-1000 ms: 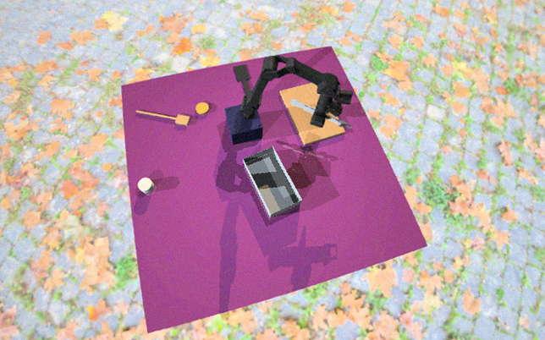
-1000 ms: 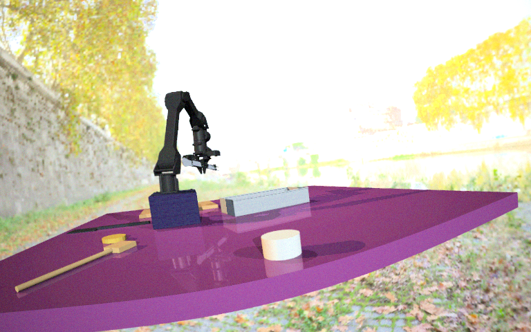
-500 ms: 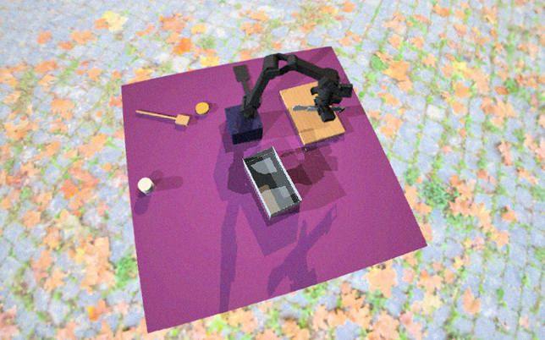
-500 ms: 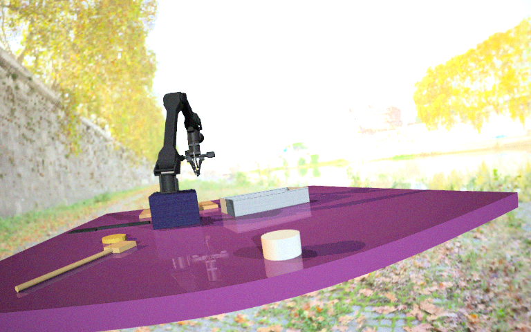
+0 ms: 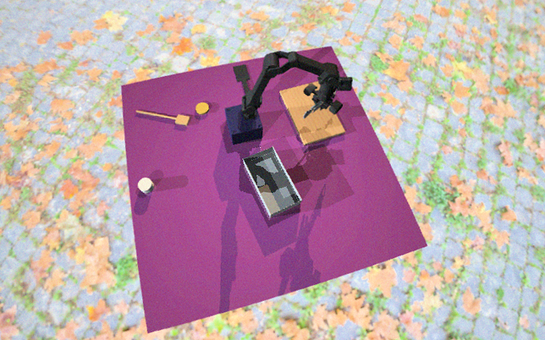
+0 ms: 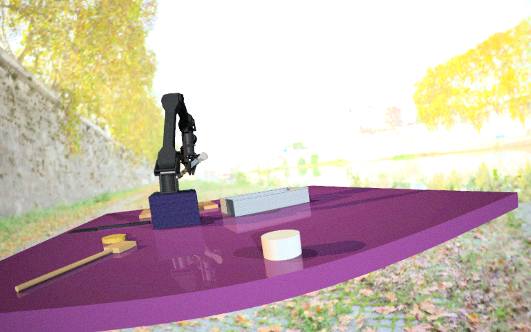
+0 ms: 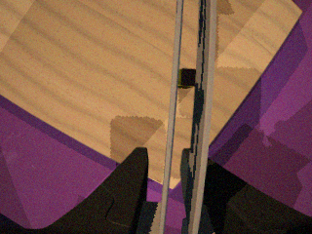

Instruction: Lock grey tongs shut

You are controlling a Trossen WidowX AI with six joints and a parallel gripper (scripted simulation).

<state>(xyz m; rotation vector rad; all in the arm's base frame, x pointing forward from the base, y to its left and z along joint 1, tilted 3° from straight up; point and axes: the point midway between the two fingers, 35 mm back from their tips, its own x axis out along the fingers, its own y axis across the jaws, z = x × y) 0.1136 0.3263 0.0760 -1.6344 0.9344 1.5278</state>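
Right now the yellow part is 20 mm behind my gripper tip, 30 mm to the left of it and 30 mm above it. From my gripper tip the other things lie so: grey roasting tin: 230 mm ahead, 330 mm to the right, 130 mm below; then wooden board: 90 mm behind, 30 mm to the left, 150 mm below; then black flat tool: 390 mm behind, 260 mm to the right, 160 mm below.
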